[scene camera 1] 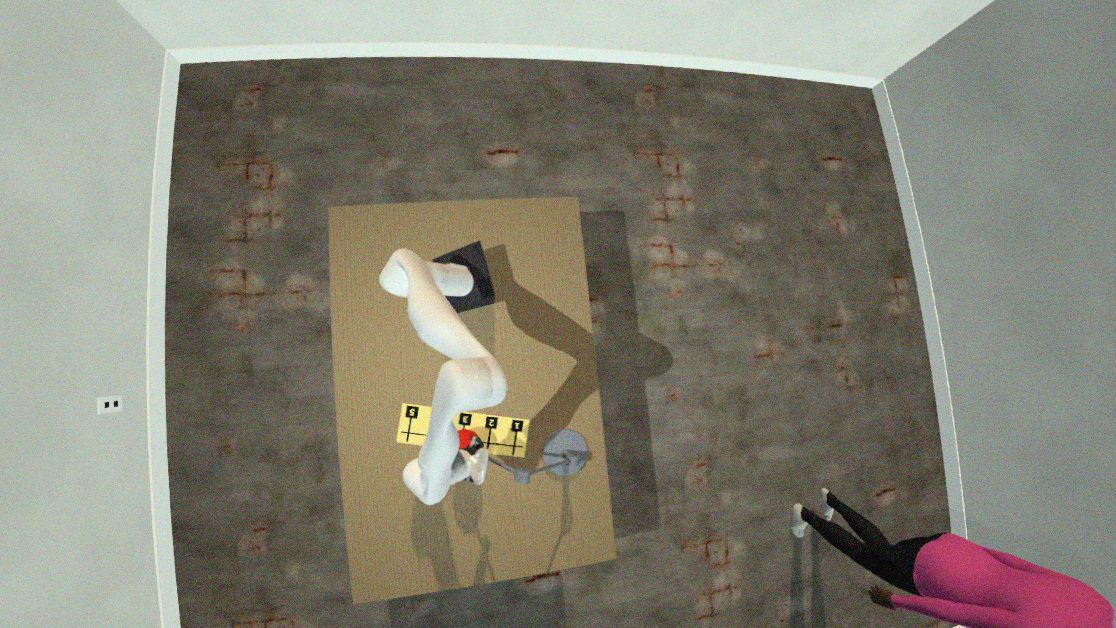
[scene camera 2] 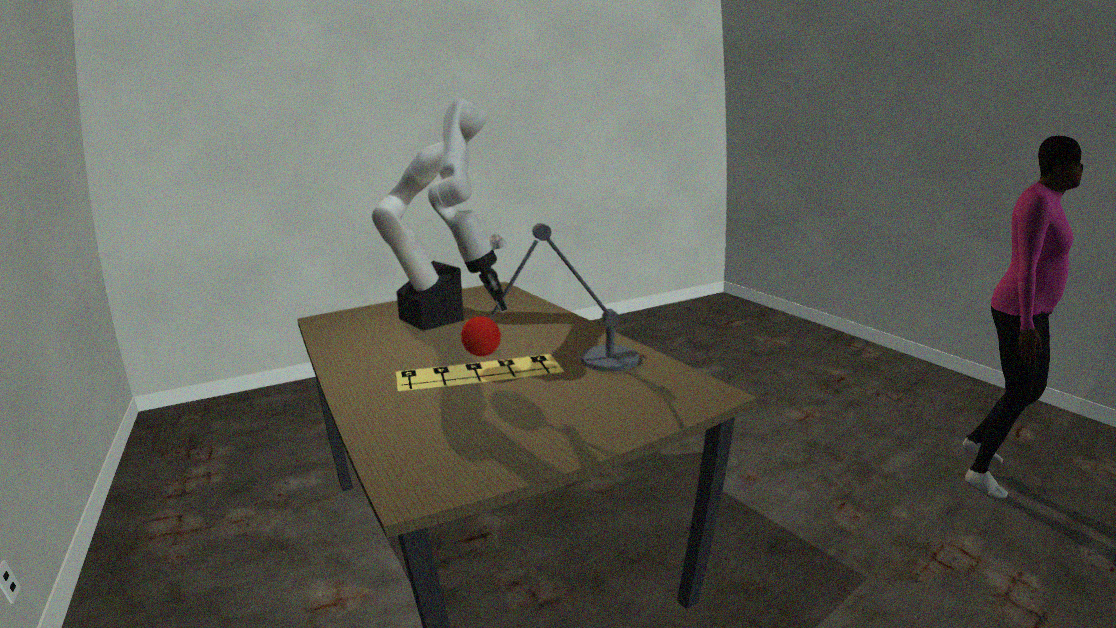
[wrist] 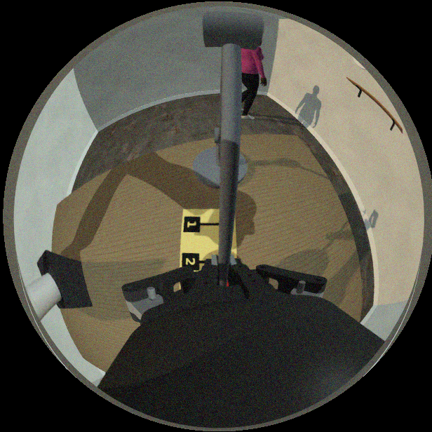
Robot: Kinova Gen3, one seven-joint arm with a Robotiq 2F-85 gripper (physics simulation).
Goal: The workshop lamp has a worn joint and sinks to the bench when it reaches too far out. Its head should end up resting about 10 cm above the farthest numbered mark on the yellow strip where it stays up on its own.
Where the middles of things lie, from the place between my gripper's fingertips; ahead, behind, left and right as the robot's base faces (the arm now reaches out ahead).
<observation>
Now: the yellow strip (scene camera 1: 507, 436) 5 cm behind my hand, 6 cm to the right of it and 17 cm below it. Round my hand: round grey lamp base (scene camera 1: 564, 441) (9 cm ahead, 27 cm to the left, 12 cm below).
</observation>
